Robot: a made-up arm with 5 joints. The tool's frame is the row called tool.
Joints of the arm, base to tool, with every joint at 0 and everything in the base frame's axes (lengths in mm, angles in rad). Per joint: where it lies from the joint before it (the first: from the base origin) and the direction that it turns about. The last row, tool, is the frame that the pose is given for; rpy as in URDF.
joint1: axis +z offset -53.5 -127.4 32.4
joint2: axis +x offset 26 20.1 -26.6
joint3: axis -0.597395 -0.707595 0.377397 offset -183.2 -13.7 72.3
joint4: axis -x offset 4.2 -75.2 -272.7
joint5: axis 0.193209 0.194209 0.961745 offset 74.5 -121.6 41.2
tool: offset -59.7 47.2 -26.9 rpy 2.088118 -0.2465 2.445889
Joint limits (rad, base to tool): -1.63..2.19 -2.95..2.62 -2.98..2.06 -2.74..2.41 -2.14..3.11
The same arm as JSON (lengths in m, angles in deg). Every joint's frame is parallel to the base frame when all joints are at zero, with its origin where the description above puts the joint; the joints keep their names.
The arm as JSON. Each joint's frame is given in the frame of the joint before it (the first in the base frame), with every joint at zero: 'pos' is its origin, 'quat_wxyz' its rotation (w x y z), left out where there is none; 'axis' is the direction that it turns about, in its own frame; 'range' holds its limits. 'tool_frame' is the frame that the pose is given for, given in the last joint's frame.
{"length_unit": "m", "angle_unit": "deg", "joints": [
  {"joint": "joint1", "pos": [-0.0535, -0.1274, 0.0324], "axis": [0.0, 0.0, 1.0], "range": [-93.39, 125.48]},
  {"joint": "joint2", "pos": [0.026, 0.0201, -0.0266], "axis": [1.0, 0.0, 0.0], "range": [-169.02, 150.11]},
  {"joint": "joint3", "pos": [-0.1832, -0.0137, 0.0723], "axis": [-0.597395, -0.707595, 0.377397], "range": [-170.74, 118.03]},
  {"joint": "joint4", "pos": [0.0042, -0.0752, -0.2727], "axis": [-1.0, 0.0, 0.0], "range": [-156.99, 138.08]},
  {"joint": "joint5", "pos": [0.0745, -0.1216, 0.0412], "axis": [0.193209, 0.194209, 0.961745], "range": [-122.61, 178.19]}
], "tool_frame": {"pos": [-0.0597, 0.0472, -0.0269], "quat_wxyz": [0.070156, 0.35054, 0.785445, 0.505248]}}

